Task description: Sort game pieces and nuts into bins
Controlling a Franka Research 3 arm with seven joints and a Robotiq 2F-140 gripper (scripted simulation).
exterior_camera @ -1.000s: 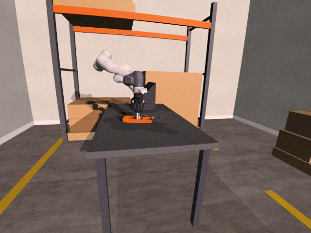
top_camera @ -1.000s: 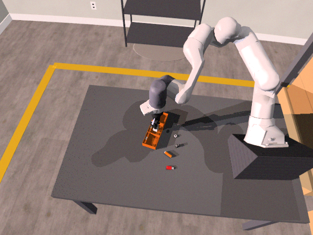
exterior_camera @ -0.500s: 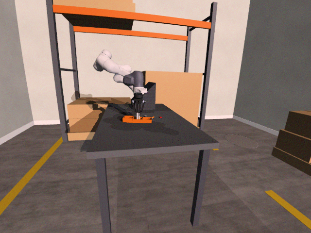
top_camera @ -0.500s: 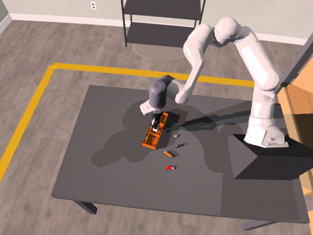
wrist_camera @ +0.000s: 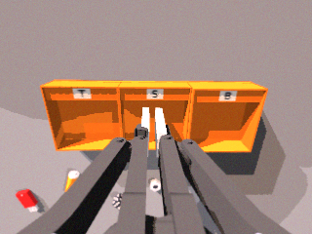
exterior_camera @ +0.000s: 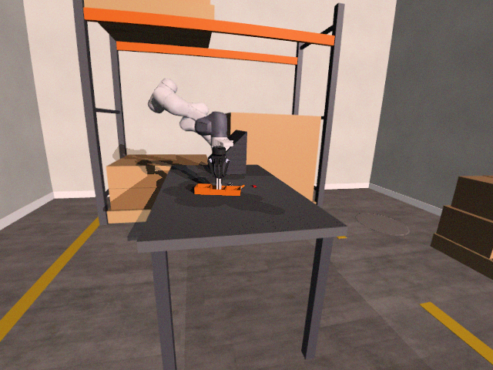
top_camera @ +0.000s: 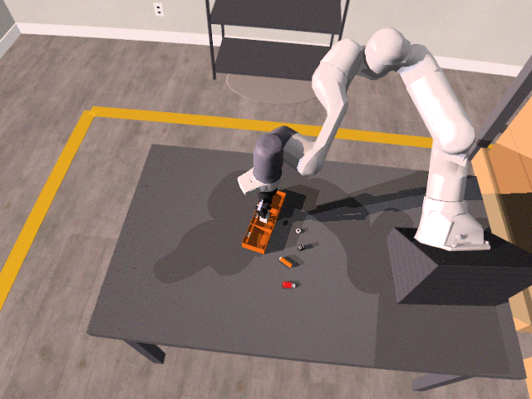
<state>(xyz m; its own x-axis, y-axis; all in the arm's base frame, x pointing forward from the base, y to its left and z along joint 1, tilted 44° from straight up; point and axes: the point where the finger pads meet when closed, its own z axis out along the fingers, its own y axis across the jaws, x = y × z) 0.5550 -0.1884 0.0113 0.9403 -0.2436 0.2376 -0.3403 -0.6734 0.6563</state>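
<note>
My gripper is now 40 mm above the orange bin tray. Also, from my hand: grey nut 130 mm behind, 30 mm to the left, 50 mm below; then black die 140 mm behind, 100 mm to the left, 50 mm below; then dark nut 80 mm behind, 50 mm below.
</note>
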